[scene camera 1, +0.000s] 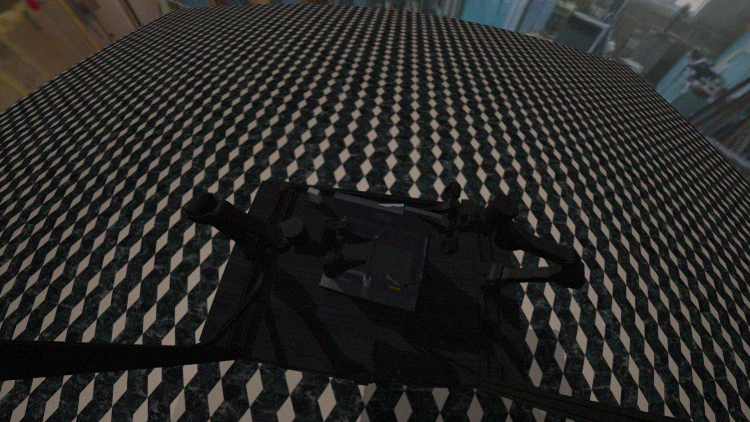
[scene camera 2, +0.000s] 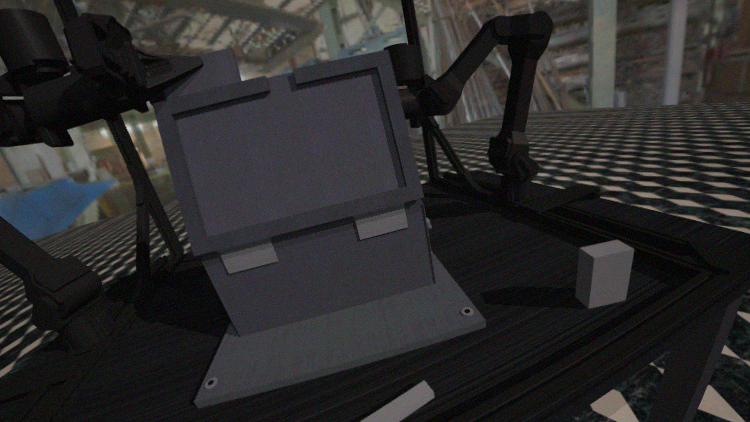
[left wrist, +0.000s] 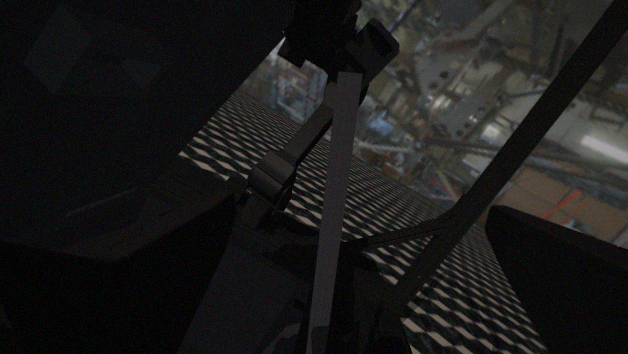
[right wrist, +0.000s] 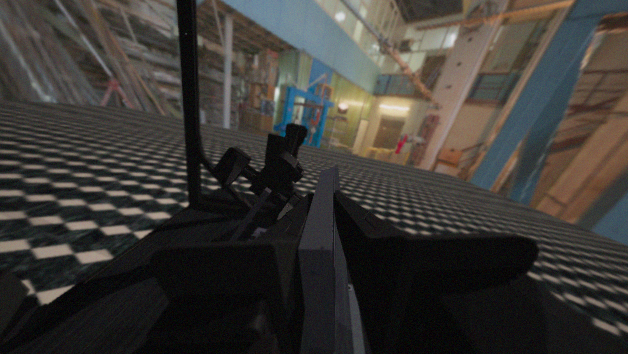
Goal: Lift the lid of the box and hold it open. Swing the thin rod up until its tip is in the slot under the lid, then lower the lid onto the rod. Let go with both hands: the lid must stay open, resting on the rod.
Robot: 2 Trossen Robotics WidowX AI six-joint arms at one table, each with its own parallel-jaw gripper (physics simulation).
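The grey lid [scene camera 1: 361, 202] [scene camera 2: 288, 157] [left wrist: 100, 125] [right wrist: 317, 260] stands raised and steep above the box [scene camera 1: 340, 286] [scene camera 2: 335, 293] [left wrist: 220, 305]. My right gripper [scene camera 1: 446, 216] [scene camera 2: 178, 78] [right wrist: 323, 199] is shut on the lid at its side edge. The thin rod [scene camera 1: 371, 262] [left wrist: 335, 200] [right wrist: 252, 215] is swung up from the box on a slant. Its upper end shows apart from the lid in the left wrist view. My left gripper [scene camera 1: 366, 250] [left wrist: 359, 210] is open, its fingers on either side of the rod. The slot under the lid is too dark to make out.
A white block [scene camera 1: 314, 195] [scene camera 2: 605, 275] stands on the table [scene camera 1: 314, 335] behind the box. A white bar [scene camera 1: 391, 205] [scene camera 2: 401, 404] lies behind the box near the table's back edge. Dark frame posts [left wrist: 500, 170] [right wrist: 189, 100] rise beside the table.
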